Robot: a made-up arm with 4 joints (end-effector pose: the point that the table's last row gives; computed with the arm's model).
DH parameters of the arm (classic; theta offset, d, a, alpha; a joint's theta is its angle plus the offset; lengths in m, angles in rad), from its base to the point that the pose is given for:
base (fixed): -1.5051 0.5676 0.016 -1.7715
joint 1: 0 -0.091 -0.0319 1.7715
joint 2: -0.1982 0 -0.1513 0
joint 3: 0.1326 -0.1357 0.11 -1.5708
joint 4: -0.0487 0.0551 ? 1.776
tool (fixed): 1.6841 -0.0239 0 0
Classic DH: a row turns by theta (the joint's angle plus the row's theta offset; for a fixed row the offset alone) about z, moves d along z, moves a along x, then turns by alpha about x.
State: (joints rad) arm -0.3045 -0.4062 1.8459 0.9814
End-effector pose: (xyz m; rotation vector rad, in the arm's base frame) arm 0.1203 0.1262 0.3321 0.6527 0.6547 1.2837
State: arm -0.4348 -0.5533 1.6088 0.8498
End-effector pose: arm 0.1560 0.0369 0.3501 0.4306 0.4141 1.0198
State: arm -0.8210 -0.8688 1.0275 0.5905
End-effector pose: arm 0.1434 -0.1451 0.4729 -0.2450 -0.0968 0.4309
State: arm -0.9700 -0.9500 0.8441 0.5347
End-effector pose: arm 0.1176 -0.1750 0.5212 -0.4609 -0.2599 0.2739
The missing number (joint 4, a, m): 0.0689
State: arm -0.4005 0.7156 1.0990 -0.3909
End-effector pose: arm -0.0249 0.1759 0.3691 -0.4201 -0.1865 2.0990
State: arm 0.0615 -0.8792 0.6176 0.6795
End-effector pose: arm 0.0556 -0.0618 0.3872 0.6387 -0.3069 -0.2305
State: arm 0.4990 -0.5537 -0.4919 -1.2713
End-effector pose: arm -0.0919 0.0330 0.5303 -0.7505 0.7841 -0.5334
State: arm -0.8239 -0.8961 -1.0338 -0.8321
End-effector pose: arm -0.1454 -0.0227 0.4367 -1.2492 -0.0469 -1.7268
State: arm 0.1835 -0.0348 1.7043 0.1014
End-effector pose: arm 0.1141 0.2543 0.4688 0.3431 -0.2780 1.7214
